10 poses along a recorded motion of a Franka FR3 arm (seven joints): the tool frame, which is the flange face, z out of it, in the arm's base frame.
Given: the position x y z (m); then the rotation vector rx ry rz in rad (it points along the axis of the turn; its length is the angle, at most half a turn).
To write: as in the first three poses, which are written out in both.
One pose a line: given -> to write
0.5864 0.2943 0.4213 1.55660 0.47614 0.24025 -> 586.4 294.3 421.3 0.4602 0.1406 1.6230
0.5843 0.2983 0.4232 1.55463 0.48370 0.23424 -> 584.3 298.3 423.2 0.4617 0.1493 1.6237
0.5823 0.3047 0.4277 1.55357 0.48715 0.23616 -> 582.3 304.7 427.7 0.4652 0.1502 1.6236
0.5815 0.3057 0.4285 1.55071 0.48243 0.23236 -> 581.5 305.7 428.5 0.4597 0.1507 1.6196
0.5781 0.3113 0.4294 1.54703 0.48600 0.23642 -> 578.1 311.3 429.4 0.4645 0.1510 1.6170
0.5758 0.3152 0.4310 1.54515 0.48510 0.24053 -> 575.8 315.2 431.0 0.4664 0.1483 1.6147
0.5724 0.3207 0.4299 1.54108 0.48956 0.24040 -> 572.4 320.7 429.9 0.4694 0.1520 1.6122
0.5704 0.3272 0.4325 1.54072 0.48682 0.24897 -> 570.4 327.2 432.5 0.4728 0.1450 1.6106
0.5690 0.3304 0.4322 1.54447 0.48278 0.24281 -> 569.0 330.4 432.2 0.4663 0.1457 1.6132
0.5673 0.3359 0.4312 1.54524 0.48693 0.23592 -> 567.3 335.9 431.2 0.4649 0.1523 1.6156
